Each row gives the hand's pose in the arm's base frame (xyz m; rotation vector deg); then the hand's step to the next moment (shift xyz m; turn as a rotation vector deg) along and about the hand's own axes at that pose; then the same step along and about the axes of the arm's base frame.
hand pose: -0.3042 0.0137 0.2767 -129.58 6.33 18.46
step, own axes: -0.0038 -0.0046 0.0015 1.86 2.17 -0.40
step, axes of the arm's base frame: -0.0031 0.0040 0.0035 1.47 -1.67 -1.84
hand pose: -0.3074 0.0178 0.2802 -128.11 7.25 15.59
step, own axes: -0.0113 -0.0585 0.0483 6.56 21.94 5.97
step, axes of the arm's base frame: -0.0075 0.0743 0.0175 1.42 -9.11 -21.80
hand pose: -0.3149 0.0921 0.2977 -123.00 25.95 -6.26
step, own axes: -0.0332 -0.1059 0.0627 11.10 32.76 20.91
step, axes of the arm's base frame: 0.0140 0.1155 0.0521 6.27 -4.76 -39.65
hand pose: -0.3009 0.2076 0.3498 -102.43 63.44 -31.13
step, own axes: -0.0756 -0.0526 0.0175 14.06 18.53 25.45
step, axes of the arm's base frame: -0.0007 0.0820 0.0454 17.52 -2.88 -29.56
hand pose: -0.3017 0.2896 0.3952 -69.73 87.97 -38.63
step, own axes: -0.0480 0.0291 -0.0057 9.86 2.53 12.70
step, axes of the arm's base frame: -0.0172 0.0534 -0.0059 11.24 -6.32 -9.94
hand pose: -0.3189 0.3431 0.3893 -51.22 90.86 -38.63
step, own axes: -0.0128 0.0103 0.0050 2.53 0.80 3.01
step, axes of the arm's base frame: 0.0039 0.0165 -0.0024 2.61 -1.55 -2.62
